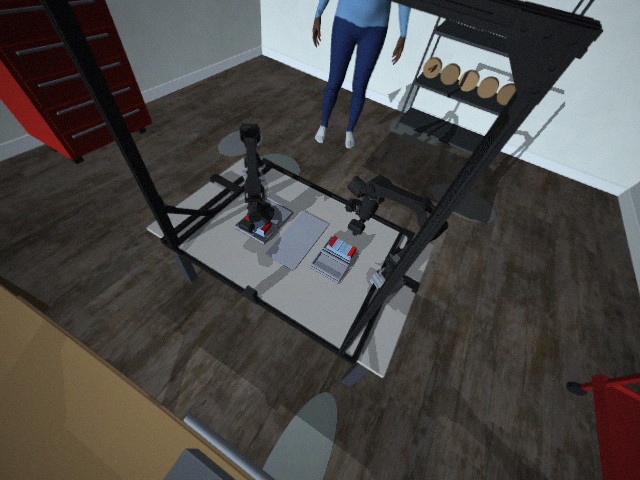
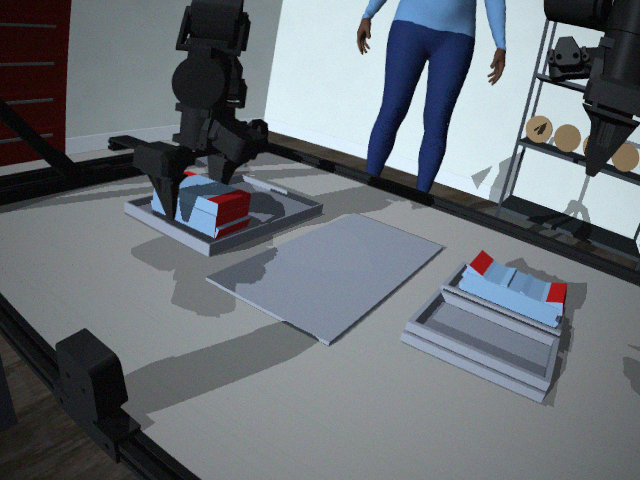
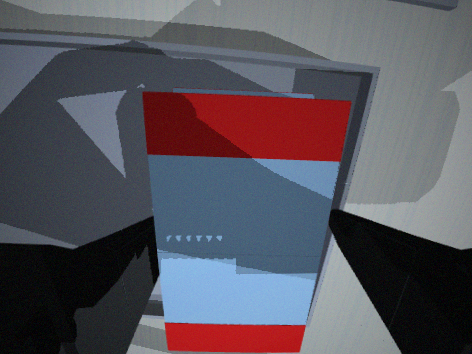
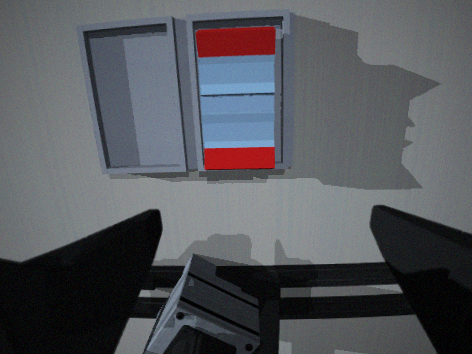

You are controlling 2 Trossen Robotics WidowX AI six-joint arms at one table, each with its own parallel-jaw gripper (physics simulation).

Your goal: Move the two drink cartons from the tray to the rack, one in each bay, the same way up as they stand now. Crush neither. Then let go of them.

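Frame: origin at the left arm's base, x ahead, y left, z up, level; centimetres.
Seen in the pictures: left gripper, between the fingertips: (image 1: 256, 227) (image 2: 194, 211) (image 3: 253, 216); right gripper, between the fingertips: (image 2: 589, 170) (image 4: 265, 218); right arm's base, origin of its link: (image 4: 197, 353).
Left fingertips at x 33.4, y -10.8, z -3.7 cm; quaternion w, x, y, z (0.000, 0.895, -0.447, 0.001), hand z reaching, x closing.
Note:
A point is followed by its place in that frame.
One carton (image 1: 264, 229) @[x 39.0, y -8.6, z -0.2 cm] (image 2: 201, 211) @[x 37.8, y -10.7, z -1.9 cm] (image 3: 235, 200) @[x 34.8, y -8.3, z -0.1 cm], blue with red ends, lies lengthwise in the tray (image 2: 165, 228) @[x 36.5, y -15.1, z -4.8 cm] (image 3: 300, 62) @[x 41.1, y -7.5, z -4.0 cm]. My left gripper (image 1: 258, 219) @[x 33.4, y -10.8, z -3.7 cm] (image 2: 196, 193) @[x 33.4, y -10.8, z -3.7 cm] (image 3: 253, 216) @[x 33.4, y -10.8, z -3.7 cm] is open around it, one finger down beside each long side. Light creases show on its near side. The other carton (image 1: 341, 248) @[x 62.2, y 21.3, z -1.4 cm] (image 2: 509, 294) @[x 63.1, y 19.0, z -2.0 cm] (image 4: 237, 115) @[x 62.5, y 22.6, z -1.2 cm] lies in the far bay of the rack (image 1: 324, 273) @[x 69.7, y 8.4, z -4.5 cm] (image 2: 475, 351) @[x 69.2, y 8.4, z -3.6 cm] (image 4: 181, 100) @[x 64.3, y 16.8, z -4.2 cm]; its blue top is creased and dips between its red ends. The nearer bay is empty. My right gripper (image 1: 355, 219) @[x 64.0, y 25.4, z 14.0 cm] (image 4: 265, 218) @[x 64.0, y 25.4, z 14.0 cm] is open and empty, above and behind the rack.
A thin flat grey board (image 1: 301, 240) @[x 48.3, y 7.0, z -5.1 cm] (image 2: 330, 273) @[x 49.7, y 2.5, z -5.2 cm] lies between tray and rack. Black frame rails edge the table, with uprights at its sides. A black block (image 2: 93, 366) @[x 68.2, y -24.7, z -0.2 cm] sits on the near rail. A grey metal bracket (image 4: 215, 300) @[x 81.2, y 30.6, z 0.4 cm] shows beyond the right fingers. A person stands behind the table.

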